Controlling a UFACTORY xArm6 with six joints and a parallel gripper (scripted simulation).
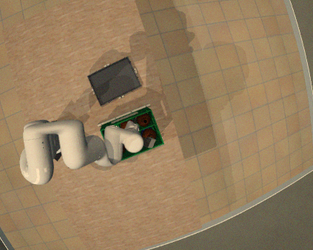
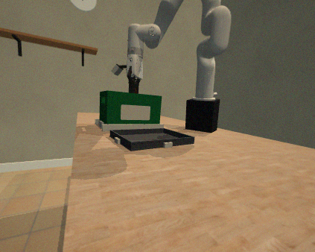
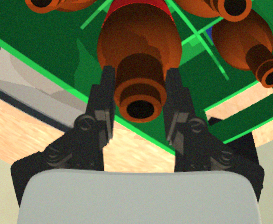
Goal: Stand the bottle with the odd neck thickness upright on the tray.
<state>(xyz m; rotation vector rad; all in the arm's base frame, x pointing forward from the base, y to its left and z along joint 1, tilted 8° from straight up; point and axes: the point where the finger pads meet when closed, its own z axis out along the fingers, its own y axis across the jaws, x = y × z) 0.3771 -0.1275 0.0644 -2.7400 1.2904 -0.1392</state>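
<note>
Now: hand 7 cm above the brown bottle. The rest, counted from my hand: tray 25 cm to the left, 19 cm below, 4 cm ahead; then green crate 11 cm below, 4 cm to the right.
</note>
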